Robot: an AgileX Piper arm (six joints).
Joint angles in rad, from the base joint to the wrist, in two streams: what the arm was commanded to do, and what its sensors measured. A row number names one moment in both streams.
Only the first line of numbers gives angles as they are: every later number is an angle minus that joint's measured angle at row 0.
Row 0, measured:
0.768, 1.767, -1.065, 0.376, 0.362, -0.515
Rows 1 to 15, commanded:
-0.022, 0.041, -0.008, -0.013, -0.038, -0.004
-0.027, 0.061, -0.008, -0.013, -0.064, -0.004
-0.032, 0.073, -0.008, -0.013, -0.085, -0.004
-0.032, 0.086, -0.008, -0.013, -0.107, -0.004
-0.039, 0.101, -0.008, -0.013, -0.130, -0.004
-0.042, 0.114, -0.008, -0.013, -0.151, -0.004
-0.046, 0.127, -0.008, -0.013, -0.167, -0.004
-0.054, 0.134, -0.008, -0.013, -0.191, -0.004
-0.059, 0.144, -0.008, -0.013, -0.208, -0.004
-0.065, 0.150, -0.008, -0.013, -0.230, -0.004
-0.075, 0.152, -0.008, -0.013, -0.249, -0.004
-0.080, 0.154, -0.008, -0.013, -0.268, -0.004
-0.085, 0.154, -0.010, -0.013, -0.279, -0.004
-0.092, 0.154, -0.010, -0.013, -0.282, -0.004
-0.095, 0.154, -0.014, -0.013, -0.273, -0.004
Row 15, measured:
-0.072, 0.154, -0.001, -0.011, -0.242, 0.000
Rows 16 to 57, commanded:
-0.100, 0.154, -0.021, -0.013, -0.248, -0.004
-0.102, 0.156, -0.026, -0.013, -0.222, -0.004
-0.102, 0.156, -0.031, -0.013, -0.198, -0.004
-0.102, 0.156, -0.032, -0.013, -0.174, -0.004
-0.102, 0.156, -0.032, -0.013, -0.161, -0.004
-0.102, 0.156, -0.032, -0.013, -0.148, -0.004
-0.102, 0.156, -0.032, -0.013, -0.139, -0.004
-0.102, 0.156, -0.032, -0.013, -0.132, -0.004
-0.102, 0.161, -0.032, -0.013, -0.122, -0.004
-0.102, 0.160, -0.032, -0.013, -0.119, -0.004
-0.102, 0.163, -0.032, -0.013, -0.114, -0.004
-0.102, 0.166, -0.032, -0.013, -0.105, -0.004
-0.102, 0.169, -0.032, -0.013, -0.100, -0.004
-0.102, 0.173, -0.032, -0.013, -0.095, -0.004
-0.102, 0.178, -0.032, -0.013, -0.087, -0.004
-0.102, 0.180, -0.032, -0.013, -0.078, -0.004
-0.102, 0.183, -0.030, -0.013, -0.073, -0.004
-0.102, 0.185, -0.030, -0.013, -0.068, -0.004
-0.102, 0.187, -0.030, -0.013, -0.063, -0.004
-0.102, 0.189, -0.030, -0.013, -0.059, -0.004
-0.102, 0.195, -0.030, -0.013, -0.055, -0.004
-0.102, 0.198, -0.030, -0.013, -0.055, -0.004
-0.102, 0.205, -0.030, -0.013, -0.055, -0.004
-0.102, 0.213, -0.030, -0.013, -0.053, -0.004
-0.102, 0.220, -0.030, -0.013, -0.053, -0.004
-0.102, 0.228, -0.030, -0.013, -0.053, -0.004
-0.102, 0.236, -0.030, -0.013, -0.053, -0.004
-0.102, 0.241, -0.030, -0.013, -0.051, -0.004
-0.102, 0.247, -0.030, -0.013, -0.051, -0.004
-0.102, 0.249, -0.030, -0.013, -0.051, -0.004
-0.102, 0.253, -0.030, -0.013, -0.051, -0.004
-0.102, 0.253, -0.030, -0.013, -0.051, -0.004
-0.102, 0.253, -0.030, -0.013, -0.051, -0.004
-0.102, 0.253, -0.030, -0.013, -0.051, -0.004
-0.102, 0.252, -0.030, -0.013, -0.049, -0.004
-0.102, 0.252, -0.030, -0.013, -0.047, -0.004
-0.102, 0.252, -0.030, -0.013, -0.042, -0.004
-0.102, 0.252, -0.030, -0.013, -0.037, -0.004
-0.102, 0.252, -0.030, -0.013, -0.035, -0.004
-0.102, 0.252, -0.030, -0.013, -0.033, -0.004
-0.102, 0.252, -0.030, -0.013, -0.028, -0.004
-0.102, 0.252, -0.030, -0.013, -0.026, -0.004
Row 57, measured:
-0.098, 0.221, -0.042, -0.011, -0.069, 0.000
